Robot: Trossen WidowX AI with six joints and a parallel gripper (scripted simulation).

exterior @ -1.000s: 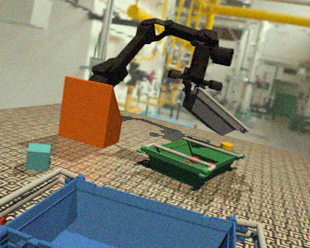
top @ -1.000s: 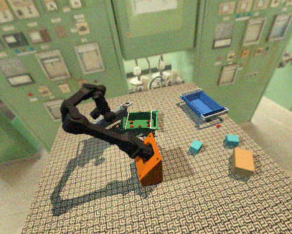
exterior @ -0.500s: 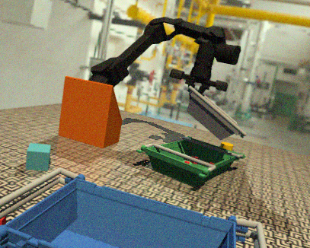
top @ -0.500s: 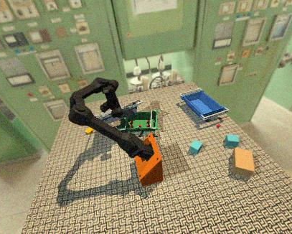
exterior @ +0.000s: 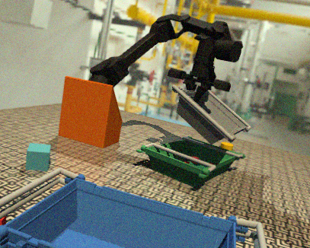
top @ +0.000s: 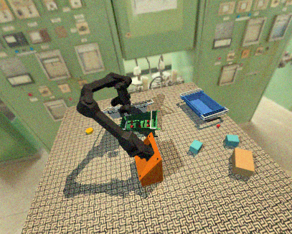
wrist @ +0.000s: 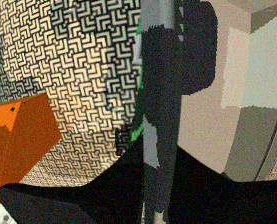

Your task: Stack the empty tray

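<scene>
The dark grey tray is 8 cm ahead of my gripper tip and 1 cm to the right of it. The rest, counted from my gripper tip: orange box (50 cm to the right, 45 cm behind, 14 cm below); yellow piece (32 cm to the left, 16 cm below, 12 cm ahead).
</scene>
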